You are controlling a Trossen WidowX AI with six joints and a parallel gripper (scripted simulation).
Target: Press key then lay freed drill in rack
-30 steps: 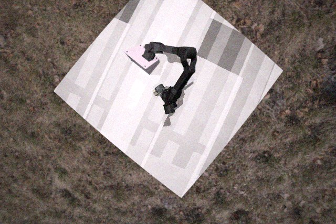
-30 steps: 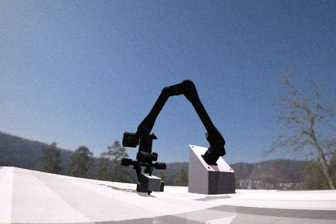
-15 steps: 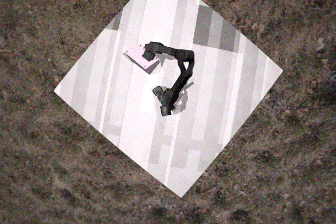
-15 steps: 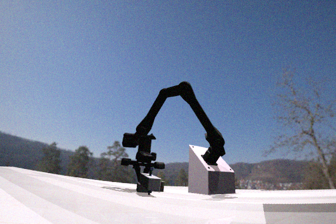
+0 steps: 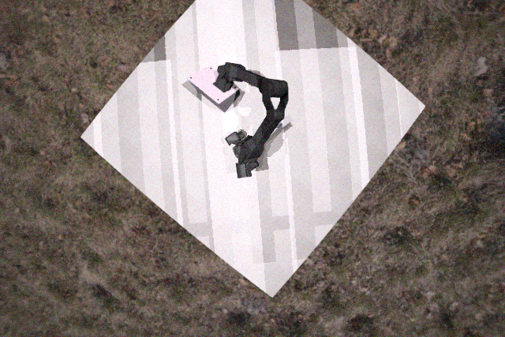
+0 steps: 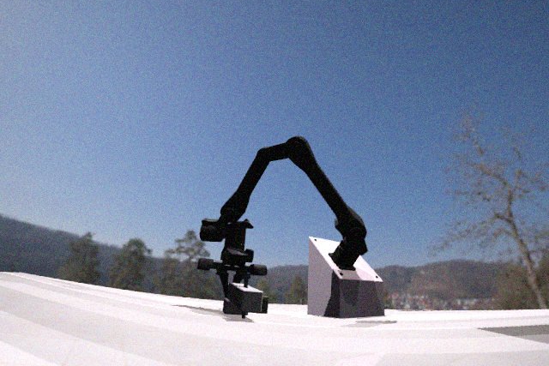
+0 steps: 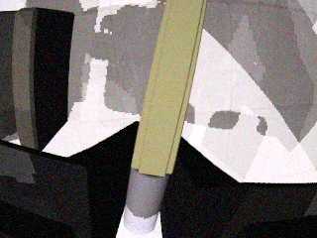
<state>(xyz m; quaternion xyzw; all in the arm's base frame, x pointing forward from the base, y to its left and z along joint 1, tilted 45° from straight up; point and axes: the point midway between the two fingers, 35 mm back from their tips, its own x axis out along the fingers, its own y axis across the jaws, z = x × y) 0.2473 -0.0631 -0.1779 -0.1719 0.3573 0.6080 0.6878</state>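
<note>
Right now the drill is 4 cm to the left of my gripper tip, 3 cm above it and 1 cm ahead of it. Also, from my gripper tip: dark key: 20 cm to the left, 6 cm ahead, 3 cm above; then grey-beige block: 7 cm behind, 4 cm to the left.
</note>
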